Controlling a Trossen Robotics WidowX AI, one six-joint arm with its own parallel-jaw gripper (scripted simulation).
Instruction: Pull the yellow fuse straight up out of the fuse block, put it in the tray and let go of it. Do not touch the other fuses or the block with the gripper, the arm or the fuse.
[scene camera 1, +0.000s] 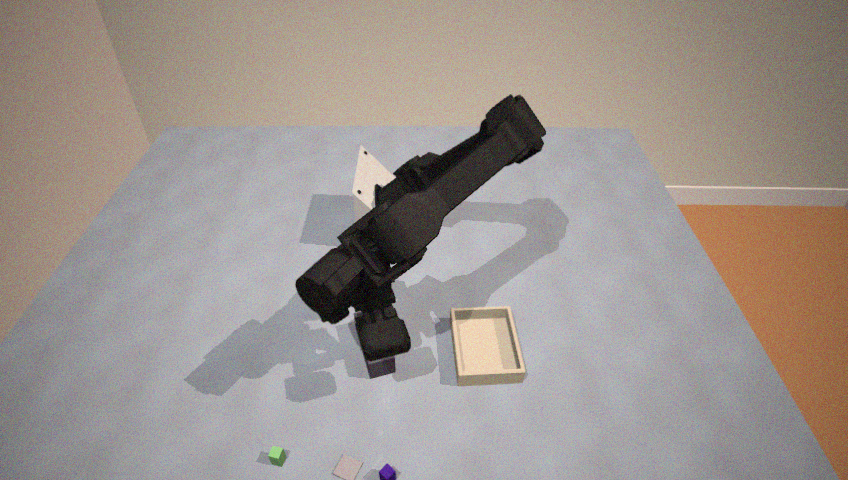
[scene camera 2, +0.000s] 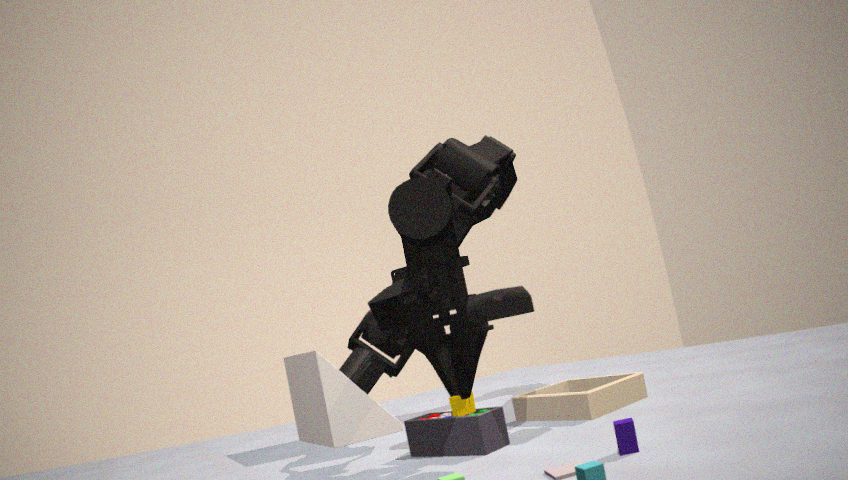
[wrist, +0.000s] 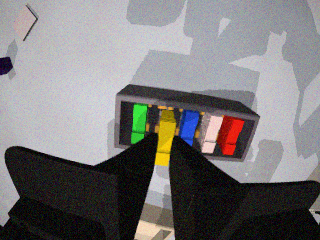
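Observation:
I am holding a yellow fuse in my gripper, and there is a purple block here too. Scene camera 1 shows my gripper as well, and so does the wrist view.

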